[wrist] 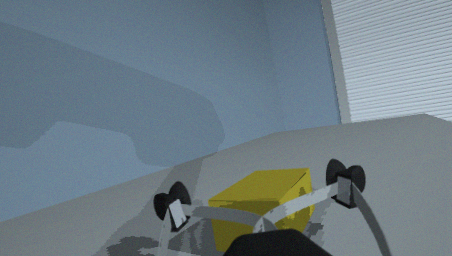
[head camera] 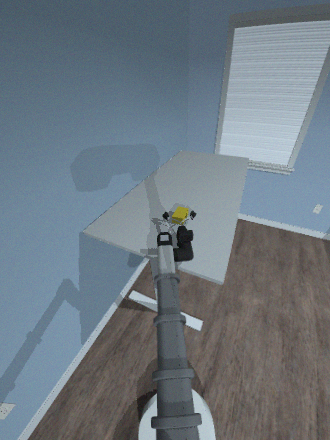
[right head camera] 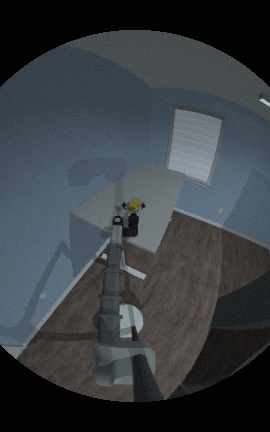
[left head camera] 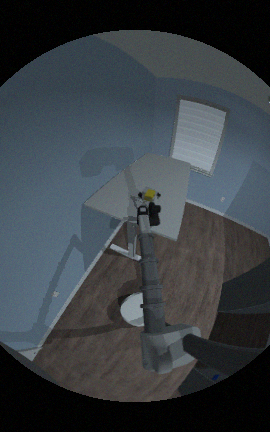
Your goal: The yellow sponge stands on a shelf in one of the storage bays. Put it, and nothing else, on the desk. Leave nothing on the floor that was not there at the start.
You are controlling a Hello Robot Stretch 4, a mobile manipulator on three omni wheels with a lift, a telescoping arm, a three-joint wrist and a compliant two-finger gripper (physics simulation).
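Seen in the pictures: gripper, fingertip midpoint: (wrist: 256, 186) (head camera: 179, 212) (right head camera: 133, 203) (left head camera: 148, 192); robot's base at its link origin: (right head camera: 124, 319) (left head camera: 138, 308).
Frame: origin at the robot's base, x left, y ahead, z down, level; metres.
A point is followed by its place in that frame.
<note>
The yellow sponge (head camera: 180, 216) @(x -0.094, y 0.813, z -0.967 m) (left head camera: 150, 195) @(x -0.099, y 0.811, z -0.967 m) (right head camera: 135, 204) @(x -0.109, y 0.834, z -0.967 m) (wrist: 257, 184) @(x -0.092, y 0.848, z -0.967 m) rests on the grey desk (head camera: 215, 190) @(x -0.388, y 1.146, z -0.922 m) (left head camera: 171, 175) @(x -0.425, y 1.253, z -0.922 m) (right head camera: 162, 185) @(x -0.430, y 1.272, z -0.922 m) (wrist: 395, 160) @(x -0.326, y 1.027, z -0.922 m), away from its edges. My gripper (head camera: 179, 215) @(x -0.091, y 0.854, z -0.963 m) (left head camera: 149, 194) @(x -0.091, y 0.854, z -0.963 m) (right head camera: 134, 205) @(x -0.091, y 0.854, z -0.963 m) (wrist: 256, 186) @(x -0.091, y 0.854, z -0.963 m) is open around the sponge, low over the desk top. In the wrist view a gap shows between each fingertip and the sponge's sides. The lower front of the sponge is partly hidden by the finger strips and the black gripper body. The storage bays cannot be made out clearly.
Blue walls meet behind the desk, with a blinds-covered window (head camera: 275, 95) @(x -1.136, y 1.930, z -1.473 m) (wrist: 400, 55) @(x -1.006, y 2.000, z -1.237 m) at the back right. The desk's white foot (head camera: 192, 320) stands on the wooden floor. A white round object (left head camera: 133, 310) @(x 0.062, y -0.010, z -0.187 m) (right head camera: 132, 320) @(x -0.093, y 0.001, z -0.187 m) is below my arm. A small blue thing (left head camera: 215, 377) shows at the lower right.
</note>
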